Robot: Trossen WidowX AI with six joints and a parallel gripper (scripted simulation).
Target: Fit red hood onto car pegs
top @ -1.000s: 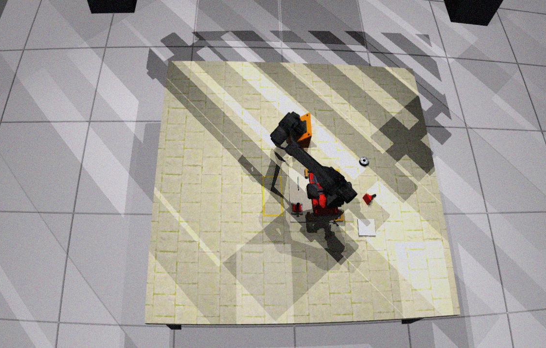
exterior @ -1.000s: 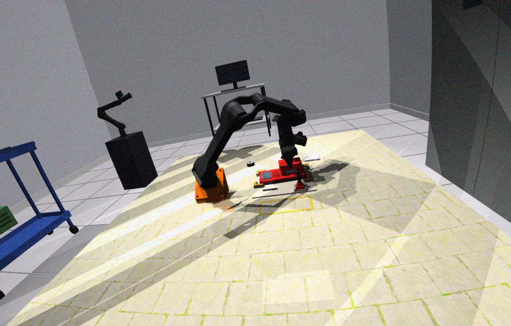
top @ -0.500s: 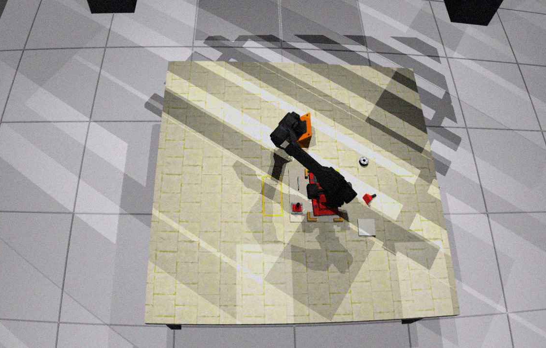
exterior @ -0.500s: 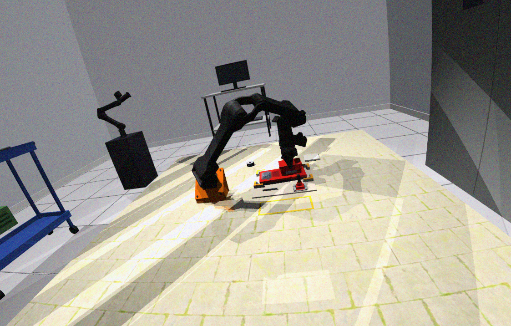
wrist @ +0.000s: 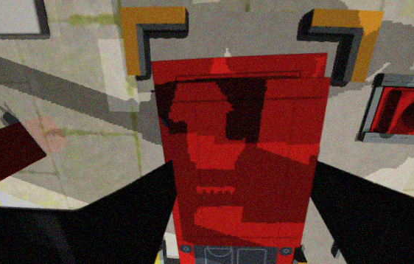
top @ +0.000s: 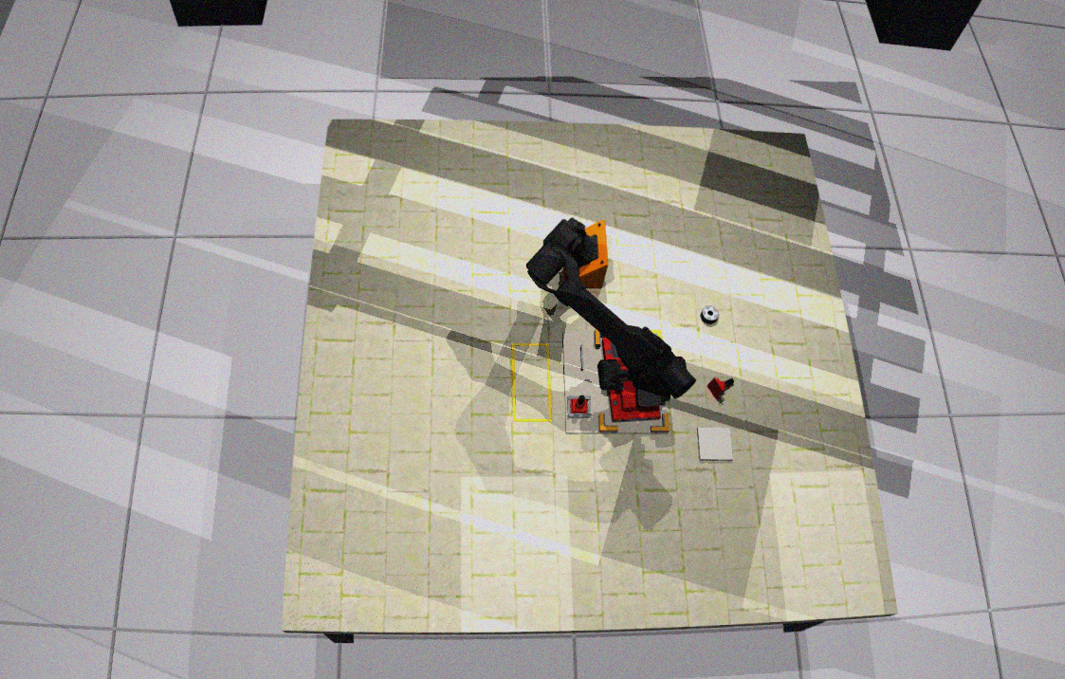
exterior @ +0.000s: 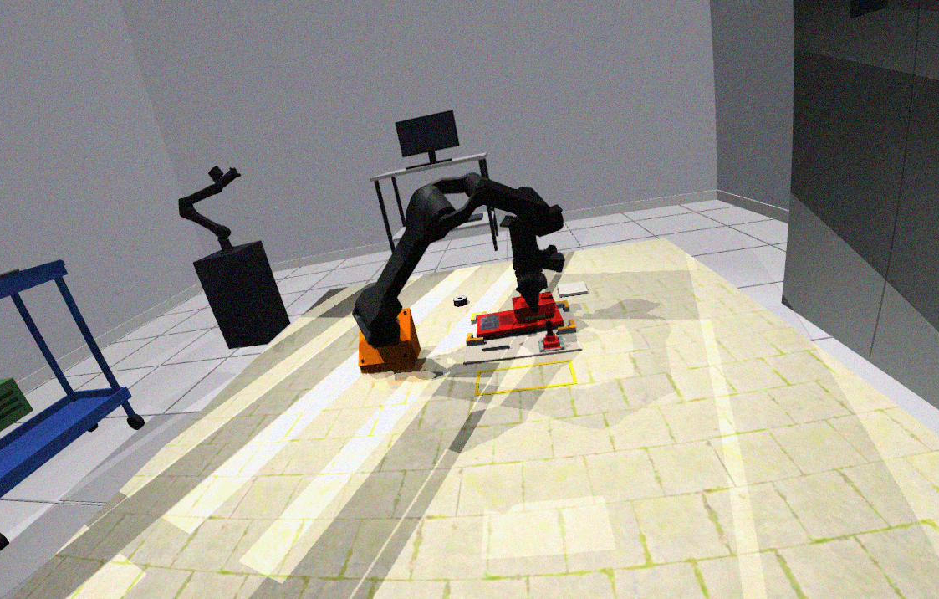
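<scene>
My gripper tip is now 1 cm below the red hood. Also, from my gripper tip: white plate 11 cm ahead, 18 cm to the left, 4 cm below; then wheel 21 cm behind, 20 cm to the left, 4 cm below; then grey engine block 2 cm below.
</scene>
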